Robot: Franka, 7 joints.
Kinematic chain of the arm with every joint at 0, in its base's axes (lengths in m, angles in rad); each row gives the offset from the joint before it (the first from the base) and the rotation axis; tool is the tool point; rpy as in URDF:
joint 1: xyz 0 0 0.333 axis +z
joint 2: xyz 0 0 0 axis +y
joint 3: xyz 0 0 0.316 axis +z
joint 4: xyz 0.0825 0 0 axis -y
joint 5: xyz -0.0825 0 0.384 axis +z
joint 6: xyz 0 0 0 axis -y
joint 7: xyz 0.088 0 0 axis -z
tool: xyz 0 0 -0.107 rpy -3.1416 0 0
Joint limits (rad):
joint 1: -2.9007..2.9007
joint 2: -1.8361..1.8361
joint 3: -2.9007..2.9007
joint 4: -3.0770..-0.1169
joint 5: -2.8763..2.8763
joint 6: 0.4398..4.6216
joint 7: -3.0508..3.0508
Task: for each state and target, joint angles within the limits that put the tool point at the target. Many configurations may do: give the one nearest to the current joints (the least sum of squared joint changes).
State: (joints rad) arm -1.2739 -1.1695 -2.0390 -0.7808 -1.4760 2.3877 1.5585
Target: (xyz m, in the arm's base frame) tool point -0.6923 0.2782 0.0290
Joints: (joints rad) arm -0.9749 -1.5755 -2.1671 -1.1106 -1.4670 2.3441 1.5585
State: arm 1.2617 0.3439 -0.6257 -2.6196 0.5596 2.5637 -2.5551
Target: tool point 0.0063 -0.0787 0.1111
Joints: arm 1.0592 0.9094 -0.5088 -3.0770 0.4364 1.9693 -2.5551
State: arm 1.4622 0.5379 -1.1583 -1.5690 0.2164 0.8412 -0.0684
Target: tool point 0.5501 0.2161 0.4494
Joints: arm 1.2342 0.6943 -1.1733 -1.4042 0.2330 1.1003 -0.0684
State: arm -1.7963 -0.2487 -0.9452 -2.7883 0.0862 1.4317 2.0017
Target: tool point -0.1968 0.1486 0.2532
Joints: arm -2.3181 -0.1182 -1.4176 -2.6447 -0.1713 1.2010 2.0017
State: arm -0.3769 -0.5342 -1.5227 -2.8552 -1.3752 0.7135 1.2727
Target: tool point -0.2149 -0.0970 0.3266
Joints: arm -0.5574 -0.1307 -1.6242 -2.9111 -1.2857 0.4398 1.2727
